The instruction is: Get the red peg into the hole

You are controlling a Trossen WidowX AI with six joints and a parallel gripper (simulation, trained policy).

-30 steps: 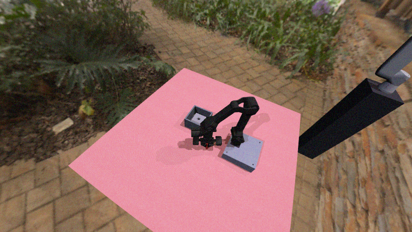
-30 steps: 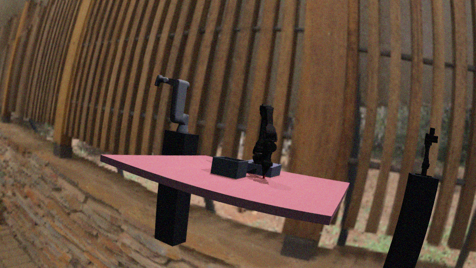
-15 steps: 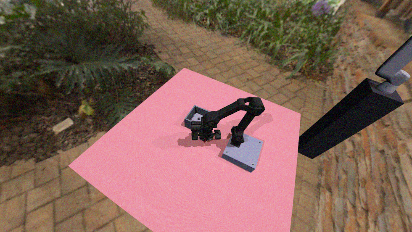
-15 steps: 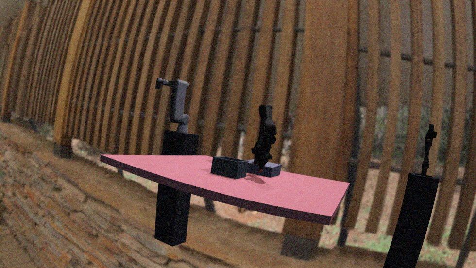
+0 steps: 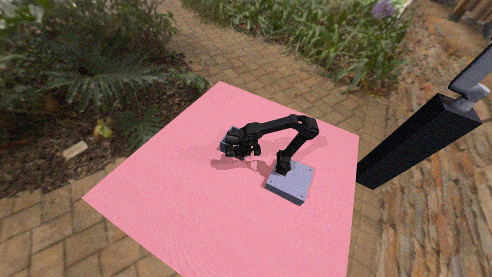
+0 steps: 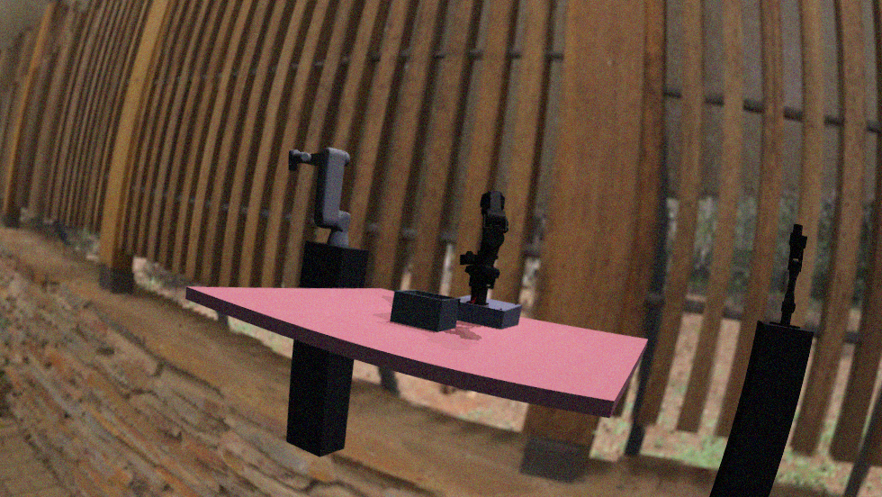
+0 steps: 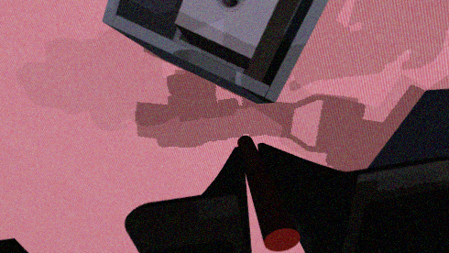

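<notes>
Right now the light plate is 120 mm to the right of my gripper tip, 80 mm ahead of it and 70 mm below it. The rest, counted from my gripper tip: grey box: 120 mm to the right, 90 mm below, 80 mm ahead; then red peg: 20 mm above, 10 mm to the left, 10 mm behind.
</notes>
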